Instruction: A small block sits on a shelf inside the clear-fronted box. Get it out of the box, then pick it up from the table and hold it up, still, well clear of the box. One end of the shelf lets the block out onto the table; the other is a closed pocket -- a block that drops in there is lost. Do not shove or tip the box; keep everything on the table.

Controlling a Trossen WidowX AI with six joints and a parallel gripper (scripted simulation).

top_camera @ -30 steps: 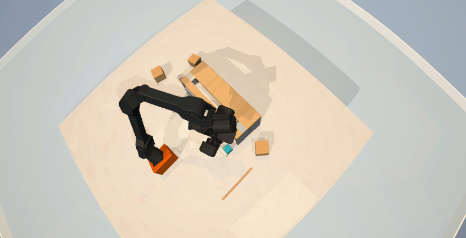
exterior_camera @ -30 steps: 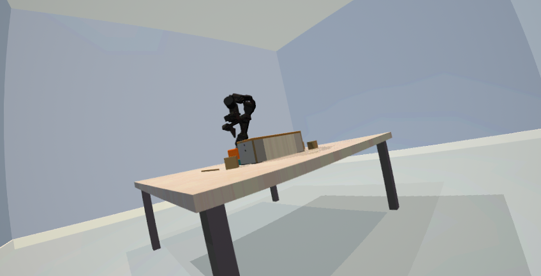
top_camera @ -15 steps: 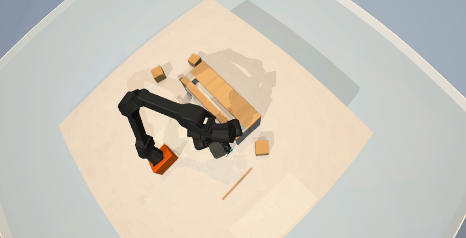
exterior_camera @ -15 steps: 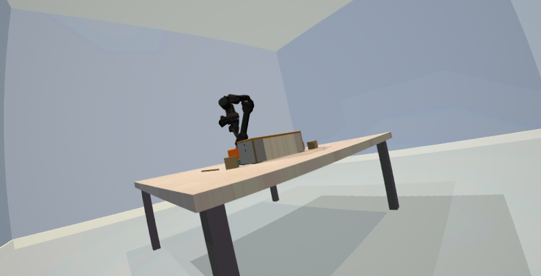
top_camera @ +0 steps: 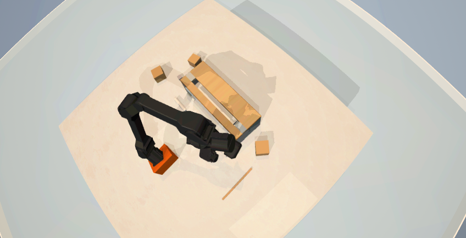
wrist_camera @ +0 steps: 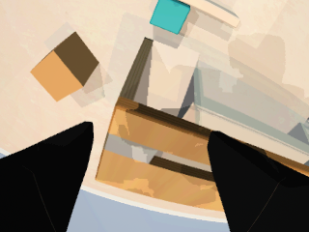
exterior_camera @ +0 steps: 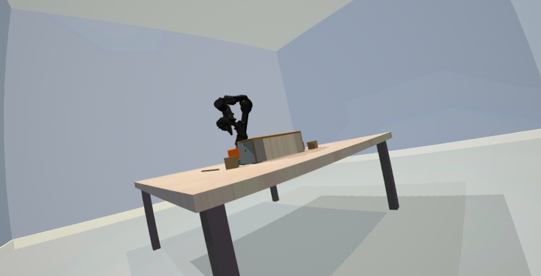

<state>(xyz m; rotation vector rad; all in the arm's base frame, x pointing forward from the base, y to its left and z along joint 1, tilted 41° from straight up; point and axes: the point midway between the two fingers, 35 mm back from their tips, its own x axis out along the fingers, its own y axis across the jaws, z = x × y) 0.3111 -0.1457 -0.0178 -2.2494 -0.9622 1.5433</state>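
Right now my gripper tip is 150 mm above the teal block, 10 mm to the left of it and 10 mm past it. Round my gripper tip: thin wooden stick 170 mm to the right, 170 mm below, 70 mm behind; then long wooden box 180 mm to the left, 110 mm below, 40 mm ahead.
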